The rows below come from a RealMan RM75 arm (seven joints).
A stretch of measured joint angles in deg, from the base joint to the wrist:
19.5, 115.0, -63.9, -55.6, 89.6, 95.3, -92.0
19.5, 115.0, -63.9, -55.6, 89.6, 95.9, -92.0
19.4, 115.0, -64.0, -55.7, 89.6, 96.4, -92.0
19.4, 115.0, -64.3, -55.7, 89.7, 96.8, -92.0
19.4, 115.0, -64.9, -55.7, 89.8, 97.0, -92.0
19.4, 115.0, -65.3, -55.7, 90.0, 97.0, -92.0
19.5, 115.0, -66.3, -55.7, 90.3, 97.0, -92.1
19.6, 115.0, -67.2, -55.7, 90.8, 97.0, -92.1
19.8, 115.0, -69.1, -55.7, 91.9, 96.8, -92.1
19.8, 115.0, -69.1, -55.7, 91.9, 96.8, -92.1
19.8, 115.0, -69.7, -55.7, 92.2, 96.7, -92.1
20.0, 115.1, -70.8, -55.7, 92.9, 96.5, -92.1
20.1, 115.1, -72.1, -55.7, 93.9, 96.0, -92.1
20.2, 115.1, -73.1, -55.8, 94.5, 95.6, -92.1
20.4, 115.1, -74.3, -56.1, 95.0, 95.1, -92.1
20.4, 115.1, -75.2, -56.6, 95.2, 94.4, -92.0
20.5, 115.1, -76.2, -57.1, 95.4, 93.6, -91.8
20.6, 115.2, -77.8, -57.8, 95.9, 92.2, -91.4
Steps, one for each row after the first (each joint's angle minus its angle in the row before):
0.0, 0.0, 0.0, 0.0, 0.0, 0.6, 0.0
-0.1, 0.0, -0.1, -0.1, 0.0, 0.5, 0.0
0.0, 0.0, -0.3, 0.0, 0.1, 0.4, 0.0
0.0, 0.0, -0.6, 0.0, 0.1, 0.2, 0.0
0.0, 0.0, -0.4, 0.0, 0.2, 0.0, 0.0
0.1, 0.0, -1.0, 0.0, 0.3, 0.0, -0.1
0.1, 0.0, -0.9, 0.0, 0.5, 0.0, 0.0
0.2, 0.0, -1.9, 0.0, 1.1, -0.2, 0.0
0.0, 0.0, 0.0, 0.0, 0.0, 0.0, 0.0
0.0, 0.0, -0.6, 0.0, 0.3, -0.1, 0.0
0.2, 0.1, -1.1, 0.0, 0.7, -0.2, 0.0
0.1, 0.0, -1.3, 0.0, 1.0, -0.5, 0.0
0.1, 0.0, -1.0, -0.1, 0.6, -0.4, 0.0
0.2, 0.0, -1.2, -0.3, 0.5, -0.5, 0.0
0.0, 0.0, -0.9, -0.5, 0.2, -0.7, 0.1
0.1, 0.0, -1.0, -0.5, 0.2, -0.8, 0.2
0.1, 0.1, -1.6, -0.7, 0.5, -1.4, 0.4

